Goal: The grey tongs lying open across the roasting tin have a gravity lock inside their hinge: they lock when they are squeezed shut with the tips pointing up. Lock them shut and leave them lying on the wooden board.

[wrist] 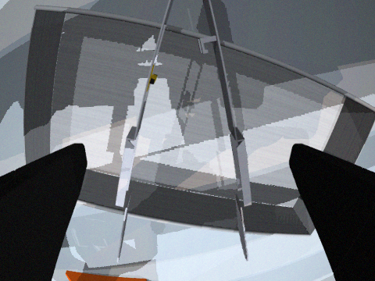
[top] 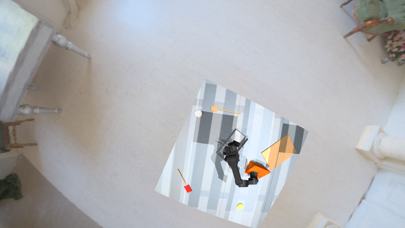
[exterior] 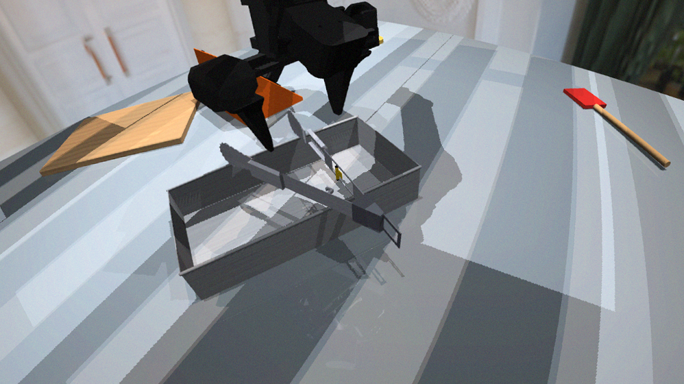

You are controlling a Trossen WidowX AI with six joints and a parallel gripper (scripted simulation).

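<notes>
My gripper tip is now 10 cm above the grey roasting tin, 4 cm past it and 2 cm to the left of it. Also, from my gripper tip: wooden board: 57 cm behind, 12 cm below, 11 cm to the right; then white disc: 38 cm ahead, 20 cm to the right, 11 cm below; then red spatula: 53 cm to the left, 26 cm ahead, 12 cm below.
</notes>
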